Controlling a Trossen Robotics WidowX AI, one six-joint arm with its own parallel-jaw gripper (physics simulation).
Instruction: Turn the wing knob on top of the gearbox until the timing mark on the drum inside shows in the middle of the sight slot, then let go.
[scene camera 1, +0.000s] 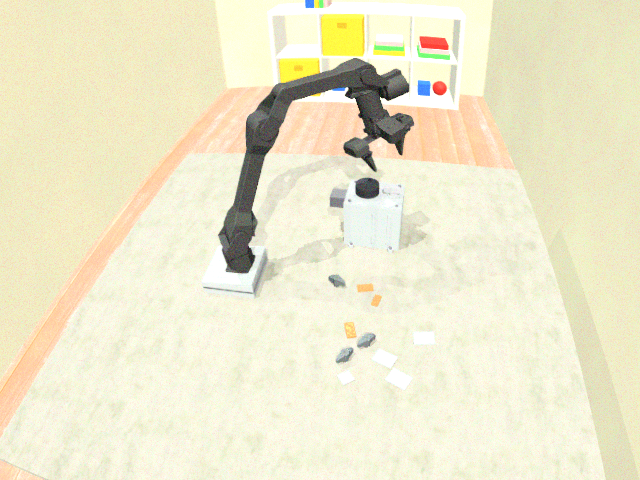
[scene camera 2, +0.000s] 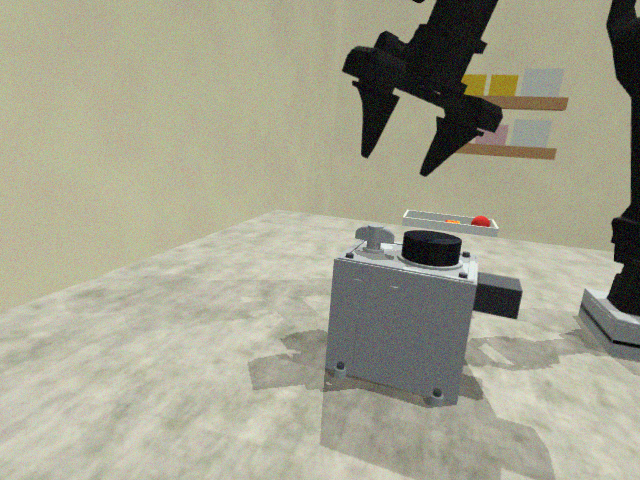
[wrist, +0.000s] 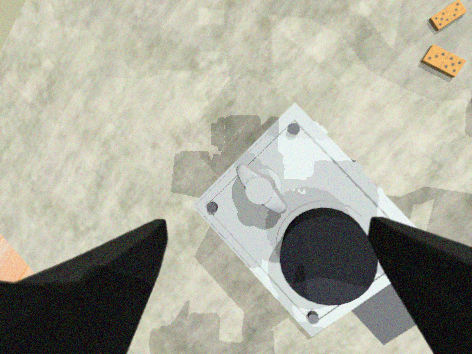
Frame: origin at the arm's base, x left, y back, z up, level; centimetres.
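Seen in the pictures: gripper, fingertip midpoint: (scene camera 1: 388, 163) (scene camera 2: 394, 166) (wrist: 267, 228); arm's base, link origin: (scene camera 1: 240, 264) (scene camera 2: 638, 310).
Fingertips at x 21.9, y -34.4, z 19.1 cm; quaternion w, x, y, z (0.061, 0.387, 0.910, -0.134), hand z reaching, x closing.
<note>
Offsets run from my fingertips to a thing's top centre. "spot": to the spot under its first point. Level surfaces: height alone.
The pale gearbox @[dx +0.9, dy +5.4, dz -6.7 cm] (scene camera 1: 373, 222) (scene camera 2: 400, 320) (wrist: 340, 185) stands upright on the mat. Its light grey wing knob @[dx +0.8, dy -1.3, dz -7.1 cm] (scene camera 2: 374, 237) (wrist: 260, 191) is on top near one corner, its wings running from upper left to lower right in the wrist view. A larger black round cap @[spot: dx -1.1, dy +5.1, dz -7.4 cm] (scene camera 1: 367, 188) (scene camera 2: 431, 248) (wrist: 328, 256) sits beside it on top. My gripper (scene camera 1: 387, 162) (scene camera 2: 394, 166) (wrist: 267, 228) is open and empty, above the gearbox and clear of it. In the wrist view the knob lies between the fingertips in width, a little above their line. The sight slot and timing mark cannot be made out.
A dark block @[spot: dx -1.0, dy +12.8, dz -11.5 cm] (scene camera 1: 338, 198) (scene camera 2: 497, 295) (wrist: 386, 314) sticks out from the gearbox's side. Orange dominoes @[dx -20.7, dy +2.8, dz -23.2 cm] (scene camera 1: 364, 287) (wrist: 444, 61), grey stones @[dx -37.6, dy +0.1, dz -21.1 cm] (scene camera 1: 366, 339) and white cards @[dx -34.2, dy -12.7, dz -23.6 cm] (scene camera 1: 423, 337) lie on the mat @[dz -23.9 cm] (scene camera 1: 206, 387). A white tray (scene camera 2: 429, 222) with a red ball (scene camera 2: 480, 221) stands farther back.
</note>
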